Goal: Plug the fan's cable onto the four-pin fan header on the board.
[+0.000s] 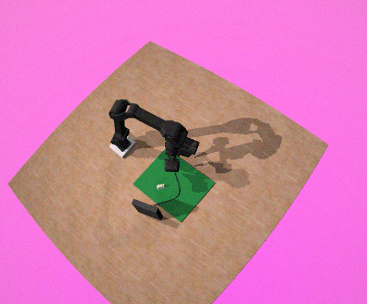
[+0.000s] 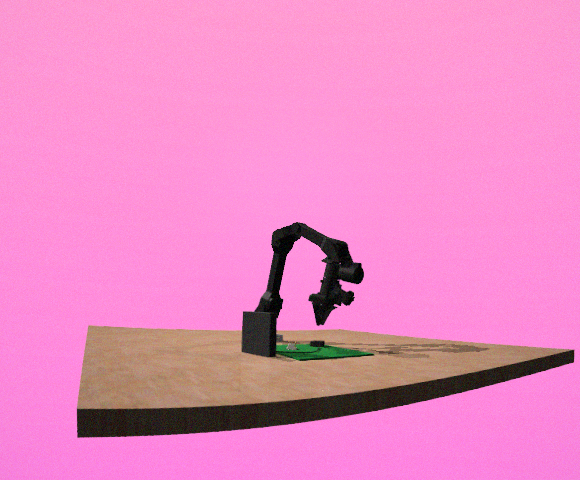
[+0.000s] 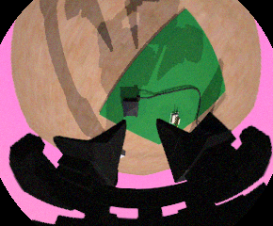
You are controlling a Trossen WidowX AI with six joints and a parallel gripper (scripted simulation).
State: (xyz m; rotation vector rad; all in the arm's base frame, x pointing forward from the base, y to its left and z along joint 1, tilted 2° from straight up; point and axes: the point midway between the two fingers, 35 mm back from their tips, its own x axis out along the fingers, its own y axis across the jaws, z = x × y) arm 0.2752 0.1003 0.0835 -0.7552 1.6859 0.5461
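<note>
My gripper tip is now 6 cm above the dark fan plug and 2 cm past it. The rest, counted from my gripper tip: green board: 9 cm below, 6 cm to the right, 6 cm ahead; then black fan: 22 cm to the right, 9 cm ahead, 2 cm below.
</note>
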